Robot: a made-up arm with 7 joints.
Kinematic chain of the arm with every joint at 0, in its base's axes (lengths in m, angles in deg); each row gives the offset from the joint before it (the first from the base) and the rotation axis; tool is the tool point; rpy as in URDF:
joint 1: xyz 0 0 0.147 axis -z
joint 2: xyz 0 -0.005 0.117 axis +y
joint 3: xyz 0 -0.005 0.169 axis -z
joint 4: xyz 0 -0.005 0.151 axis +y
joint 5: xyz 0 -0.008 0.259 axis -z
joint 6: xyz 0 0 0.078 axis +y
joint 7: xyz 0 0 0.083 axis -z
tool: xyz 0 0 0 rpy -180 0 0
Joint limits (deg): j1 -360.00..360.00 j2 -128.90..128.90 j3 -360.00..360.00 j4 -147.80..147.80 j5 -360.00..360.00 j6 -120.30..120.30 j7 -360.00..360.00
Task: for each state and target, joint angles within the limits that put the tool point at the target. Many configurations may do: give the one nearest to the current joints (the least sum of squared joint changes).
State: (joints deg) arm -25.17 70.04 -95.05 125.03 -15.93 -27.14 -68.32
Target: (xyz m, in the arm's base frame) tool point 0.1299 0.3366 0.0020
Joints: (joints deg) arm -15.01 90.64 -53.19 110.29 -19.70 -30.55 -68.32
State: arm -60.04 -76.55 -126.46 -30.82 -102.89 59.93 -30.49
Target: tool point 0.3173 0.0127 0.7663
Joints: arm -94.71 -24.40 -130.25 -65.26 -108.66 52.58 -30.49
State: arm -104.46 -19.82 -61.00 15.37 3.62 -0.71 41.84
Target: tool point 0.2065 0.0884 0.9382
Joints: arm -112.96 5.73 -69.78 -28.96 2.69 -18.56 41.84
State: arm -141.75 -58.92 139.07 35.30 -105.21 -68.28 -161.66
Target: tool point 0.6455 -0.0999 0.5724
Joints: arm -167.12 -55.49 133.26 13.53 -103.41 -34.52 -161.66
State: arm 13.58 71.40 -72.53 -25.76 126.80 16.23 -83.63
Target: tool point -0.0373 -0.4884 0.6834
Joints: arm 47.89 50.53 -66.95 -57.76 128.66 19.38 -83.63
